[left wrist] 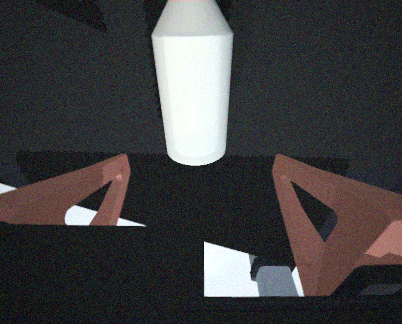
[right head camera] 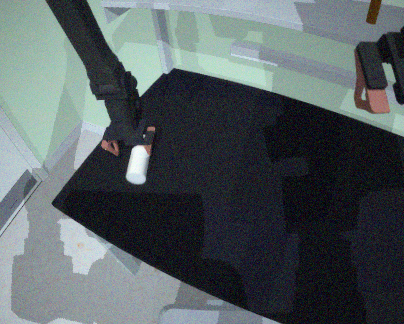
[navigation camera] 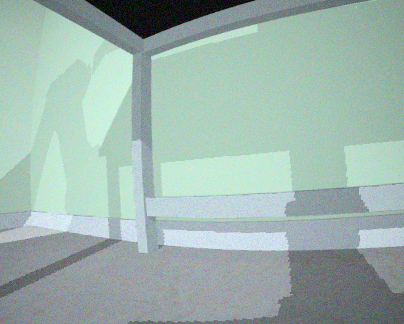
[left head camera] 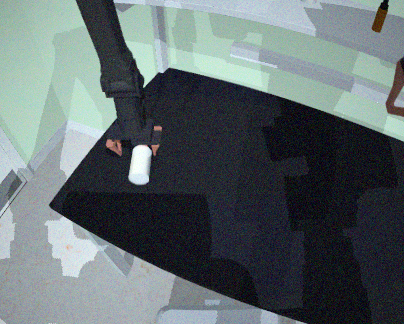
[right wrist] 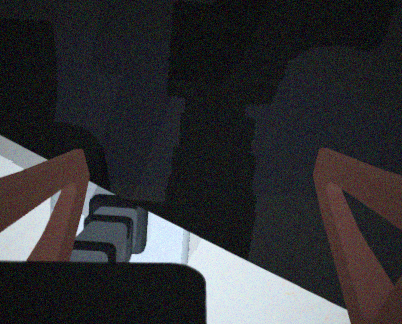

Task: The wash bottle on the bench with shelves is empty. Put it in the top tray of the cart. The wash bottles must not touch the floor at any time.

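Frame: origin at the left arm's base, x ahead, y left, z up, level; centimetres.
Seen in the pictures: left gripper, fingertip midpoint: (left wrist: 201,162) (right head camera: 133,154) (left head camera: 137,154); right gripper, fingertip midpoint: (right head camera: 389,100) (right wrist: 201,161).
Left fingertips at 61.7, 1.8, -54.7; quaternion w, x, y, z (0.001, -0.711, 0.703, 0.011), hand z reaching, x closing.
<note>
Offsets run from my left fingertips to a thing's middle, as dx, dy, dz. Level surfaces: height alone.
The white wash bottle @(+5.2, +1.8, -6.9) (left head camera: 140,166) (right head camera: 137,166) (left wrist: 194,95) is on the black bench top @(dz -10.0) (left head camera: 225,150) (right head camera: 225,140) (left wrist: 325,75), near its left end. In the head camera views its upper part is hidden by the left gripper. In the left wrist view its base is near the line of the fingertips and its cap is cut off by the top edge. My left gripper (left head camera: 135,145) (right head camera: 131,144) (left wrist: 201,162) is open, close to the bottle, with nothing gripped. My right gripper (right wrist: 201,161) is open and empty over the bench's front edge. The cart's top tray cannot be made out.
A pale shelf (left head camera: 250,15) (right head camera: 240,11) runs behind the bench, with an amber item @(+10.7, -60.8, +40.3) (left head camera: 379,20) (right head camera: 373,12) at the upper right. A pale beam (navigation camera: 220,206) and an upright post (navigation camera: 142,150) stand by the green wall (navigation camera: 225,110).
</note>
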